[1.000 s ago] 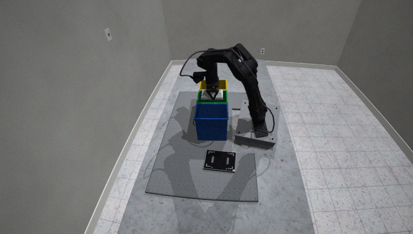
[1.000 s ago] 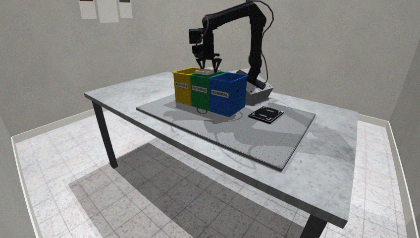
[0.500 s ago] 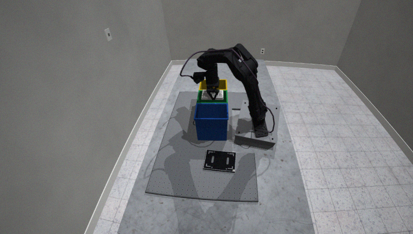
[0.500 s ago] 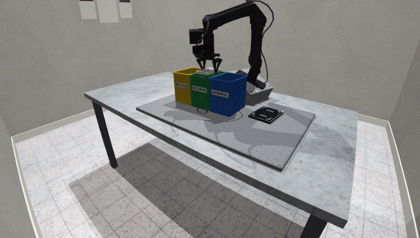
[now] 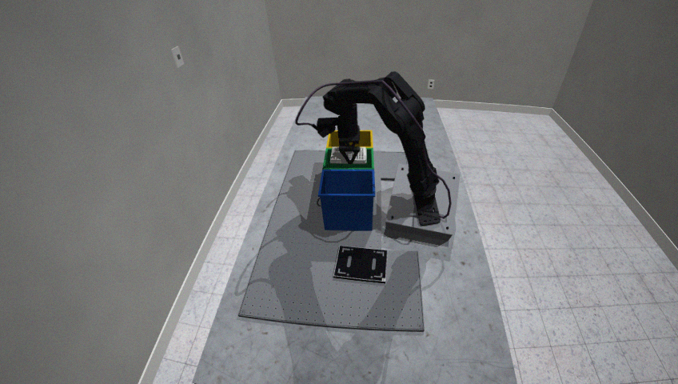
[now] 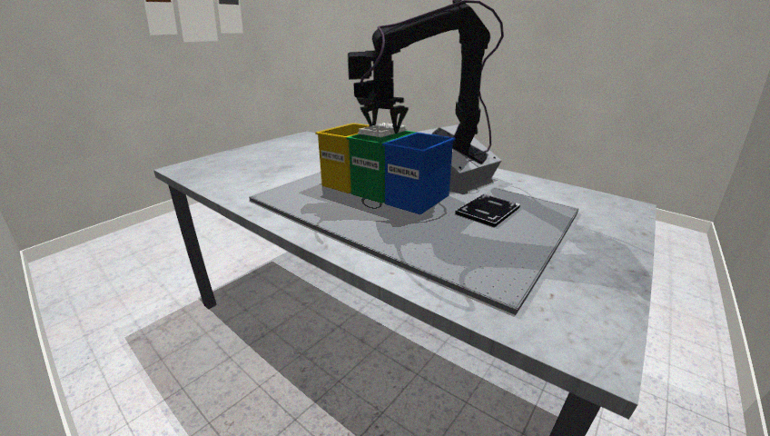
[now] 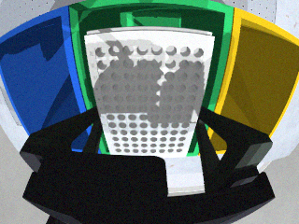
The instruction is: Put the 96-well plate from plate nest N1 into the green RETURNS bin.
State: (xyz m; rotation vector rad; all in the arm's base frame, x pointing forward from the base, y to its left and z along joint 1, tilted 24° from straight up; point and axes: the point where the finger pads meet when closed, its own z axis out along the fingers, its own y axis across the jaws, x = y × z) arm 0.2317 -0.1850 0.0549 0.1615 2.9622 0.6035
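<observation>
The white 96-well plate lies 10 mm ahead of my hand. The rest, counted from my hand: yellow bin 130 mm to the right, 110 mm below; blue bin 130 mm to the left, 110 mm below, 20 mm ahead; green bin 110 mm below, 10 mm ahead.
</observation>
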